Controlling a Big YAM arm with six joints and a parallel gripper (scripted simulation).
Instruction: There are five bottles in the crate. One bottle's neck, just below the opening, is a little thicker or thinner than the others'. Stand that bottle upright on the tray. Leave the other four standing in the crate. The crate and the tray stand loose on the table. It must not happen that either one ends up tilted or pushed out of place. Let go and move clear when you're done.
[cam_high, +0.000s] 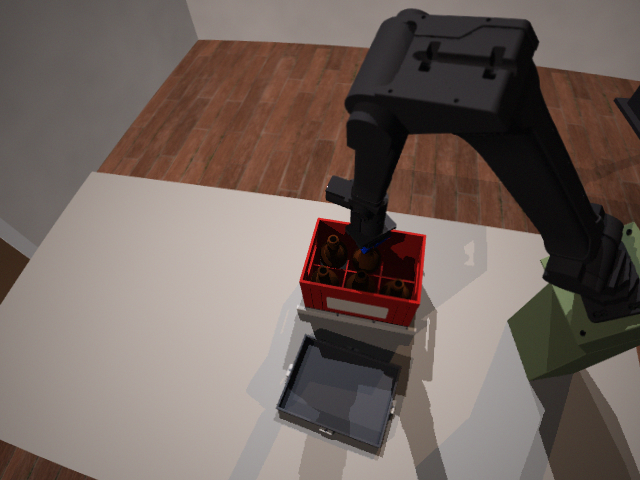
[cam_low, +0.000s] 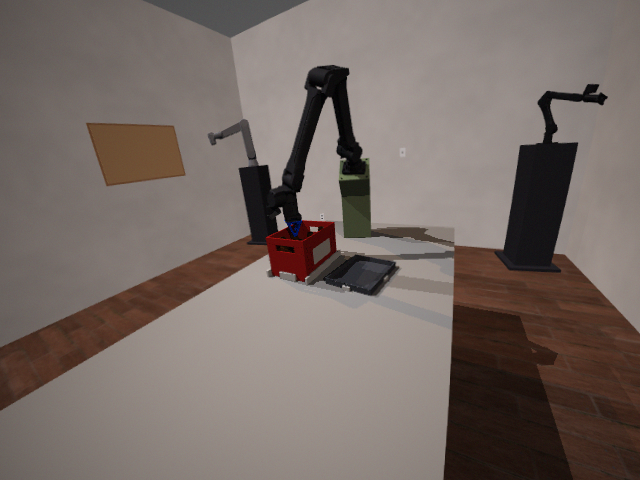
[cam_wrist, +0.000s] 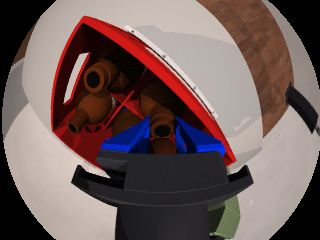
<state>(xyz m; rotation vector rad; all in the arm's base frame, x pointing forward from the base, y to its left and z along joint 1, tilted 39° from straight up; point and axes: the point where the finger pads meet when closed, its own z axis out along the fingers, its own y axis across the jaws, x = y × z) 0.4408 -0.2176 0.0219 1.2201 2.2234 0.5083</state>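
Right now the crate is 10 mm ahead of my hand, 40 mm to the left of it and 70 mm below it. Also, from my hand: dark grey tray (70 mm ahead, 310 mm to the left, 140 mm below); then brown bottle (110 mm ahead, 70 mm to the left, 60 mm below).
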